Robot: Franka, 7 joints.
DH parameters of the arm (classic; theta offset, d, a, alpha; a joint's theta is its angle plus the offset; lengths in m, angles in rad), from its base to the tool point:
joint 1: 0 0.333 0 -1.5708
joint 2: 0 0 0 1.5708
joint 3: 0 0.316 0.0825 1.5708
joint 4: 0 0 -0.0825 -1.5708
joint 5: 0 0.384 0 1.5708
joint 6: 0 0 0.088 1.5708
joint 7: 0 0.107 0 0
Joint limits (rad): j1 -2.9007..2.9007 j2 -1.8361..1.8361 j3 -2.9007..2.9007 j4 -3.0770..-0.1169 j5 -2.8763..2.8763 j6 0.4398..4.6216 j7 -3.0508..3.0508
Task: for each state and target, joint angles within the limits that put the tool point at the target. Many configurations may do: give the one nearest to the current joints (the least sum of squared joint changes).
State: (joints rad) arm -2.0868 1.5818 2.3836 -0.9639 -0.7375 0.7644 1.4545
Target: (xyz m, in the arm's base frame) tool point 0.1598 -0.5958 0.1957
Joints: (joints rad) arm -2.0006 1.8361 1.8055 -1.0116 -0.8367 0.6165 1.4545
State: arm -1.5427 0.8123 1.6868 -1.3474 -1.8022 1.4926 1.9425
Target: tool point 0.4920 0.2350 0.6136
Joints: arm -1.0944 0.5836 2.0227 -1.9208 -1.6622 1.5125 1.9425
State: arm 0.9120 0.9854 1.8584 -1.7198 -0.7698 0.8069 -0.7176
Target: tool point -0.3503 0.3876 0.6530
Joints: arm 1.1120 0.8472 2.0031 -1.4505 -0.8372 1.0532 -0.7176
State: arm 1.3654 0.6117 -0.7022 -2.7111 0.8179 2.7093 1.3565
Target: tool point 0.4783 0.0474 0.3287
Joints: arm 1.0859 -0.0832 -0.8929 -2.5223 0.8496 2.9134 1.3565
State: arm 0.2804 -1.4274 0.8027 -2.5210 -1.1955 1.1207 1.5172
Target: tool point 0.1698 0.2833 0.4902
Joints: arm 0.1043 -0.9140 1.1259 -2.6148 -1.1683 1.4418 1.5172
